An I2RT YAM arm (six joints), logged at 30 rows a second.
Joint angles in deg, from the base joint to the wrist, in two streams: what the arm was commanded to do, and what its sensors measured. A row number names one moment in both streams.
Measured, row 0:
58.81, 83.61, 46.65, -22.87, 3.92, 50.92
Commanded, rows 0 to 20:
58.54, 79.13, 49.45, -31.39, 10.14, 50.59
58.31, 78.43, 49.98, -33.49, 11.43, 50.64
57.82, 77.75, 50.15, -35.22, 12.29, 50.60
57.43, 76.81, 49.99, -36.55, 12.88, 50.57
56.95, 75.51, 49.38, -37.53, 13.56, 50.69
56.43, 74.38, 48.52, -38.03, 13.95, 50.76
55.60, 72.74, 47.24, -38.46, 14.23, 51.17
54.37, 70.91, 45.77, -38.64, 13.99, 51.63
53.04, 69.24, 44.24, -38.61, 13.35, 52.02
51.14, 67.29, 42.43, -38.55, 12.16, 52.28
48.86, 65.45, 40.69, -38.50, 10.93, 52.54
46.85, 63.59, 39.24, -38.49, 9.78, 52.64
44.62, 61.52, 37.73, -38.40, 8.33, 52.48
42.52, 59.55, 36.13, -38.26, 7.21, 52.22
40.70, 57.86, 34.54, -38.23, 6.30, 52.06
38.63, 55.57, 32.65, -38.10, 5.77, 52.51
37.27, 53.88, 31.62, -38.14, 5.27, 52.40
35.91, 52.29, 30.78, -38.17, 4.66, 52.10
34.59, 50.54, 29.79, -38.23, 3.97, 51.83
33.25, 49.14, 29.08, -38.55, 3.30, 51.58
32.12, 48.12, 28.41, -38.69, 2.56, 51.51
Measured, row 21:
34.04, 50.59, 29.54, -37.36, 4.86, 51.42
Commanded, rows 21 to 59:
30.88, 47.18, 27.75, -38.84, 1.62, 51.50
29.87, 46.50, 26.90, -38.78, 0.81, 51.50
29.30, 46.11, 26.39, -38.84, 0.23, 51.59
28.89, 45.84, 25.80, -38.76, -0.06, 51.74
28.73, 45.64, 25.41, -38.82, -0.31, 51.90
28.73, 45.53, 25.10, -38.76, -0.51, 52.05
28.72, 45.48, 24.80, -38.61, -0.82, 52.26
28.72, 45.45, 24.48, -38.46, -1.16, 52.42
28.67, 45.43, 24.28, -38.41, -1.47, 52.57
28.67, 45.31, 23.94, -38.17, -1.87, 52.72
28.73, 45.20, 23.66, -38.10, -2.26, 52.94
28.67, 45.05, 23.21, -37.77, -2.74, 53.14
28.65, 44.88, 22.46, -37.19, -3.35, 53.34
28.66, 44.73, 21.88, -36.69, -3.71, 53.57
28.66, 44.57, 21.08, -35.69, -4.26, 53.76
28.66, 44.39, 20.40, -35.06, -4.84, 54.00
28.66, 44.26, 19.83, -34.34, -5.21, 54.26
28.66, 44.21, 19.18, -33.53, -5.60, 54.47
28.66, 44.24, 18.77, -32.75, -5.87, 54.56
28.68, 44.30, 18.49, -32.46, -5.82, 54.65
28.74, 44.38, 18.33, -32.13, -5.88, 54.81
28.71, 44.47, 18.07, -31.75, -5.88, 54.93
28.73, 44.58, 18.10, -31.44, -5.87, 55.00
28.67, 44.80, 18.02, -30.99, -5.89, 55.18
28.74, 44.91, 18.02, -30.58, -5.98, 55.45
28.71, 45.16, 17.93, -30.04, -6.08, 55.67
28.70, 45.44, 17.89, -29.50, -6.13, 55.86
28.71, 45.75, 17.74, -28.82, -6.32, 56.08
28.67, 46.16, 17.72, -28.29, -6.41, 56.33
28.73, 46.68, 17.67, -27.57, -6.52, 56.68
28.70, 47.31, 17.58, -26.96, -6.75, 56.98
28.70, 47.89, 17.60, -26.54, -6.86, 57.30
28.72, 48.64, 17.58, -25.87, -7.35, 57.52
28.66, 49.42, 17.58, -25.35, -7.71, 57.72
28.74, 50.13, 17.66, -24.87, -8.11, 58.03
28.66, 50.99, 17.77, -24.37, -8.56, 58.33
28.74, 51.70, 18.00, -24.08, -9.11, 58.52
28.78, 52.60, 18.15, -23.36, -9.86, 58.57
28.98, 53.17, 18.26, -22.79, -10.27, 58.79
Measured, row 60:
28.82, 51.22, 18.98, -22.90, -7.90, 56.77
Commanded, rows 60 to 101:
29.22, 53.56, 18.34, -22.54, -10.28, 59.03
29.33, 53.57, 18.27, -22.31, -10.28, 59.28
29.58, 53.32, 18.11, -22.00, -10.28, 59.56
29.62, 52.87, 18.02, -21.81, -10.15, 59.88
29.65, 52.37, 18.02, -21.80, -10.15, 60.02
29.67, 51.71, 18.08, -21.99, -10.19, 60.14
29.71, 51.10, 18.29, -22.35, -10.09, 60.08
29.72, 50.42, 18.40, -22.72, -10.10, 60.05
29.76, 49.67, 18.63, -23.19, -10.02, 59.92
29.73, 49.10, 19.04, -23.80, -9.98, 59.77
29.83, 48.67, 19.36, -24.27, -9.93, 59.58
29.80, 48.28, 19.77, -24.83, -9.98, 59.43
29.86, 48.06, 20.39, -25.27, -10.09, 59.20
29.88, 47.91, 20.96, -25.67, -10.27, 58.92
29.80, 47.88, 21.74, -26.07, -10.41, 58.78
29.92, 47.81, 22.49, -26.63, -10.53, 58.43
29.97, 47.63, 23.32, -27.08, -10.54, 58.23
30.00, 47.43, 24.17, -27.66, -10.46, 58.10
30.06, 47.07, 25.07, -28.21, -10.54, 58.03
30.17, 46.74, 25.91, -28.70, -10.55, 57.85
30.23, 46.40, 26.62, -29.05, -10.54, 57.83
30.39, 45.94, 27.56, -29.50, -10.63, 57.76
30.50, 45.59, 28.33, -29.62, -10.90, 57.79
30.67, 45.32, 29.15, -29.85, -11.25, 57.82
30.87, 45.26, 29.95, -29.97, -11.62, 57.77
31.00, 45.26, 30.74, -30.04, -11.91, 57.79
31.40, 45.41, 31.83, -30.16, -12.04, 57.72
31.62, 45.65, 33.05, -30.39, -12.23, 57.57
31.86, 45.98, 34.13, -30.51, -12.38, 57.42
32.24, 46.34, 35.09, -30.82, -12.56, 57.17
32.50, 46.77, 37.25, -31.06, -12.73, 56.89
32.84, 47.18, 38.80, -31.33, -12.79, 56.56
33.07, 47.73, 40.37, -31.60, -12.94, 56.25
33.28, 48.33, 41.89, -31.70, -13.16, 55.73
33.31, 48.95, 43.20, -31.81, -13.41, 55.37
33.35, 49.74, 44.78, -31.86, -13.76, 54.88
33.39, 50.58, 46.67, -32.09, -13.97, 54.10
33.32, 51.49, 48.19, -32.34, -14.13, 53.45
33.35, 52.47, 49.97, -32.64, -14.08, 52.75
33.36, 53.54, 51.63, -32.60, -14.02, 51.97
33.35, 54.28, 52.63, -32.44, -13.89, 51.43
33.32, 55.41, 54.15, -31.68, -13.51, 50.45
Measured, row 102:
33.10, 53.89, 50.70, -31.77, -13.72, 53.56
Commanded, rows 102 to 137:
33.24, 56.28, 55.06, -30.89, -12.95, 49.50
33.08, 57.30, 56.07, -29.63, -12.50, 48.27
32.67, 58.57, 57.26, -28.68, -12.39, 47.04
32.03, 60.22, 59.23, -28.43, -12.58, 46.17
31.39, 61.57, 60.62, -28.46, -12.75, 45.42
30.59, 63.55, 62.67, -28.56, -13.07, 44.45
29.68, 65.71, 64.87, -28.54, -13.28, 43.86
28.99, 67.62, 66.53, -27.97, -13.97, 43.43
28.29, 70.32, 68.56, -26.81, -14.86, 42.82
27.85, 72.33, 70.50, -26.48, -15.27, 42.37
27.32, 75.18, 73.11, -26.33, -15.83, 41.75
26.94, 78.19, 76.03, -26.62, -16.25, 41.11
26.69, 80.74, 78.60, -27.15, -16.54, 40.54
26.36, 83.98, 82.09, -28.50, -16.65, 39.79
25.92, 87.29, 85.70, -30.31, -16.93, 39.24
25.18, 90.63, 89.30, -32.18, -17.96, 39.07
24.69, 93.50, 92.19, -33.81, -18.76, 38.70
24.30, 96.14, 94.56, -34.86, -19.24, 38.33
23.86, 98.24, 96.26, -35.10, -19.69, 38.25
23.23, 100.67, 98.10, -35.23, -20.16, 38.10
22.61, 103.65, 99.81, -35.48, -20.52, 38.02
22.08, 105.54, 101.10, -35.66, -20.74, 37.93
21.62, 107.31, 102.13, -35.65, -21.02, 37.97
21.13, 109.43, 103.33, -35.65, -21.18, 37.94
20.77, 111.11, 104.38, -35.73, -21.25, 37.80
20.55, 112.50, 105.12, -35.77, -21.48, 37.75
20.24, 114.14, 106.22, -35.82, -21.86, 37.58
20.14, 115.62, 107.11, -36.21, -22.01, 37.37
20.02, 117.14, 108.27, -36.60, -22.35, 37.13
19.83, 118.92, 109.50, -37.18, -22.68, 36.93
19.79, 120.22, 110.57, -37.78, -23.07, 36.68
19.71, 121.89, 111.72, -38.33, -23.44, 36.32
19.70, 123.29, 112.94, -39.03, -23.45, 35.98
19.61, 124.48, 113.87, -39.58, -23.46, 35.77
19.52, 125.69, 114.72, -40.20, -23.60, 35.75
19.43, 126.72, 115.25, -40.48, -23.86, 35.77
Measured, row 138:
19.62, 125.14, 112.38, -38.11, -22.94, 37.10
